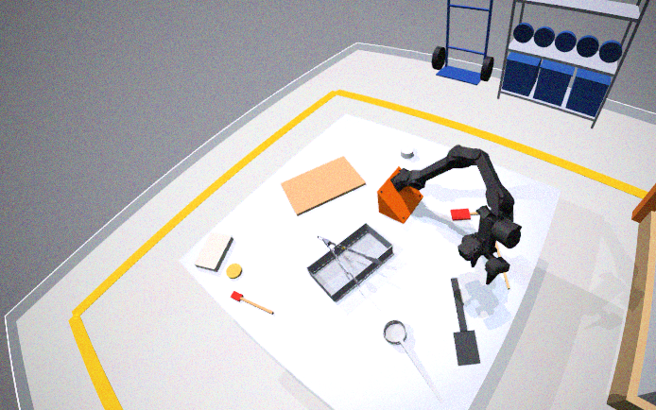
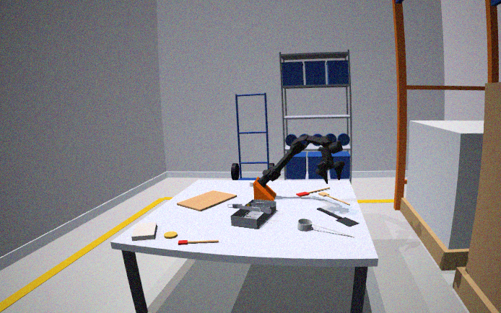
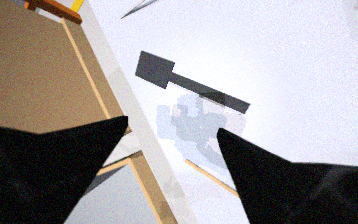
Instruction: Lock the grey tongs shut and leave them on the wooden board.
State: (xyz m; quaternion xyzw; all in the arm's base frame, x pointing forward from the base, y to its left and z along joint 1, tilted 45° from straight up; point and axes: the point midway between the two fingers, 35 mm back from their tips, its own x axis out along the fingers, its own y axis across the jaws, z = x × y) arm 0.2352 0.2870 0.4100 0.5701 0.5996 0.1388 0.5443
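Now: gripper tip 15 cm short of the grey roasting tin, 44 cm to the left of it and 16 cm above it. The rest, counted from my gripper tip: wooden board 9 cm behind, 85 cm to the right, 18 cm below; then red spatula 36 cm behind, 17 cm to the right, 18 cm below; then dark turner 9 cm ahead, 4 cm to the left, 18 cm below.
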